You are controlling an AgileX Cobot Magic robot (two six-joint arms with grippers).
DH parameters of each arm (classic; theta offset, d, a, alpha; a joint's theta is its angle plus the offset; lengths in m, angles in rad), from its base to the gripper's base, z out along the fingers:
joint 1: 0 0.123 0 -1.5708
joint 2: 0.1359 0 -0.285 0
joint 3: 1.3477 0 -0.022 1.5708
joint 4: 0 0.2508 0 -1.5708
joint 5: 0 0 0.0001 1.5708
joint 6: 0 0.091 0 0
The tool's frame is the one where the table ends.
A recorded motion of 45 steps. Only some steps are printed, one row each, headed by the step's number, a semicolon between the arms.
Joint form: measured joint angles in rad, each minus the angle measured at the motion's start. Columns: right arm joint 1, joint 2, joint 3, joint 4, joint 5, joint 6; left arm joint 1, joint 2, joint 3, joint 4, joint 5, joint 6.
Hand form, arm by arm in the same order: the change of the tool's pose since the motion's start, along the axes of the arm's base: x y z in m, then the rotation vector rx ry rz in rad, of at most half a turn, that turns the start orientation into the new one. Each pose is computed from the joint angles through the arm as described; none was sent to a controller.
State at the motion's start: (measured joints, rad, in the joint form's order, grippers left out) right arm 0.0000 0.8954 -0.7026 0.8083 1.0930 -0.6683; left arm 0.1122 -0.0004 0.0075 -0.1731 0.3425 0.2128
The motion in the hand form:
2: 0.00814 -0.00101 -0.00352 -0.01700 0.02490 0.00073; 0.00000 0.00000 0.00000 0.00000 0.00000 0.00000
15: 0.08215 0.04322 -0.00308 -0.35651 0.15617 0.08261; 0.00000 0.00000 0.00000 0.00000 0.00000 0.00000
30: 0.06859 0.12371 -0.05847 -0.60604 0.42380 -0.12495; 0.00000 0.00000 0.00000 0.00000 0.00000 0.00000
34: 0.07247 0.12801 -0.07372 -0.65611 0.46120 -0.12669; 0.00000 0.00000 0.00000 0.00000 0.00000 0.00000
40: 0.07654 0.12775 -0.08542 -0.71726 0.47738 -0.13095; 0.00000 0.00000 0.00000 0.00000 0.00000 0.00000
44: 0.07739 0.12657 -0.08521 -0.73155 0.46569 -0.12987; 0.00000 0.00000 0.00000 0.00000 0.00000 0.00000
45: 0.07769 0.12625 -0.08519 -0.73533 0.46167 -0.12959; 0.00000 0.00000 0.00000 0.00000 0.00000 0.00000
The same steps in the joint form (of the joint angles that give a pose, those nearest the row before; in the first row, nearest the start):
2: 0.0000 0.0402 -0.0110 -0.0158 -0.0039 -0.0025; 0.0000 0.0000 0.0000 0.0000 0.0000 0.0000
15: 0.3168 0.4078 -0.3295 -0.4587 -0.0389 0.3440; 0.0000 0.0000 0.0000 0.0000 0.0000 0.0000
30: 0.7098 0.6319 -0.3608 -0.7881 -0.0105 1.0801; 0.0000 0.0000 0.0000 0.0000 0.0000 0.0000
34: 0.7160 0.6869 -0.3618 -0.8009 -0.0032 1.0947; 0.0000 0.0000 0.0000 0.0000 0.0000 0.0000
40: 0.7160 0.7280 -0.3618 -0.8362 0.0105 1.1065; 0.0000 0.0000 0.0000 0.0000 0.0000 0.0000
44: 0.7160 0.7280 -0.3625 -0.8540 0.0135 1.1066; 0.0000 0.0000 0.0000 0.0000 0.0000 0.0000
45: 0.7160 0.7280 -0.3625 -0.8594 0.0136 1.1066; 0.0000 0.0000 0.0000 0.0000 0.0000 0.0000

